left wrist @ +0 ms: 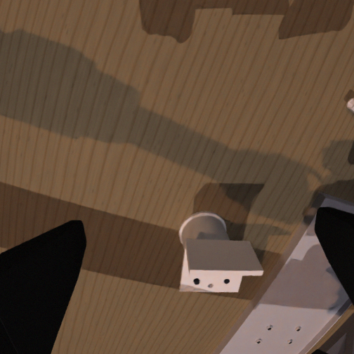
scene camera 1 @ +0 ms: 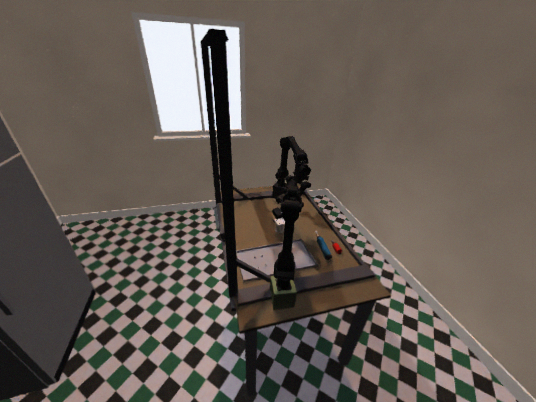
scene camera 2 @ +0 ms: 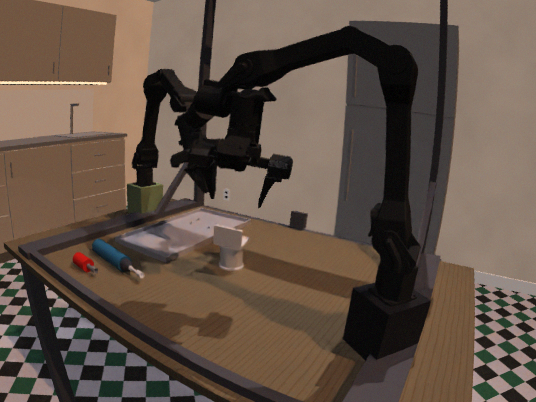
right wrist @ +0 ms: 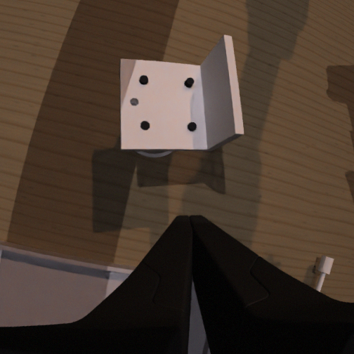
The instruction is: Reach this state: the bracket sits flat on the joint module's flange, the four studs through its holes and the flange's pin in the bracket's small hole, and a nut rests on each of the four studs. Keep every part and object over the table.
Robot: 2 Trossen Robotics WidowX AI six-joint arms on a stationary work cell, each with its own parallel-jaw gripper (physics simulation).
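Where they show: left gripper, fingertip midpoint: (scene camera 2: 235,202); right gripper, fingertip midpoint: (scene camera 2: 206,192); left arm's base, link origin: (scene camera 1: 280,184) (scene camera 2: 392,294); right arm's base, link origin: (scene camera 1: 283,284) (scene camera 2: 144,184).
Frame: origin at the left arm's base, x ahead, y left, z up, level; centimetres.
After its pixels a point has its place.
Note:
The white L-shaped bracket (scene camera 1: 280,221) @[y 14.3, x 42.4, z -3.9 cm] (scene camera 2: 228,236) @[y 16.0, x 39.2, z -1.8 cm] (left wrist: 220,255) (right wrist: 165,105) lies on top of the upright white joint module (scene camera 2: 231,260) @[y 15.0, x 39.6, z -8.3 cm] (left wrist: 204,227), its flap standing up. In the right wrist view four dark round spots and a smaller grey spot mark its plate; I cannot tell whether the dark spots are studs or empty holes. No nut shows on it. Several small nuts (scene camera 2: 197,220) @[y 14.7, x 78.7, z -10.5 cm] (left wrist: 270,328) lie in the tray. My left gripper (scene camera 2: 237,201) @[y 18.9, x 26.2, z 9.9 cm] (left wrist: 202,226) is open and empty, above the bracket. My right gripper (right wrist: 188,227) is shut and empty, beside the bracket in its wrist view.
The shallow tray (scene camera 1: 301,256) @[y 33.9, x 60.9, z -10.6 cm] (scene camera 2: 150,243) @[y 33.1, x 60.4, z -10.6 cm] (left wrist: 280,295) lies near the module. A blue tool (scene camera 1: 324,247) @[y 45.2, x 51.9, z -7.1 cm] (scene camera 2: 110,254) @[y 44.9, x 46.8, z -7.6 cm] with a white tip and a red tool (scene camera 1: 337,247) @[y 52.4, x 47.9, z -7.8 cm] (scene camera 2: 82,261) @[y 52.3, x 44.5, z -8.1 cm] lie near the table edge. A dark block (scene camera 2: 298,220) @[y -15.7, x 63.5, z -7.8 cm] stands at the far edge.

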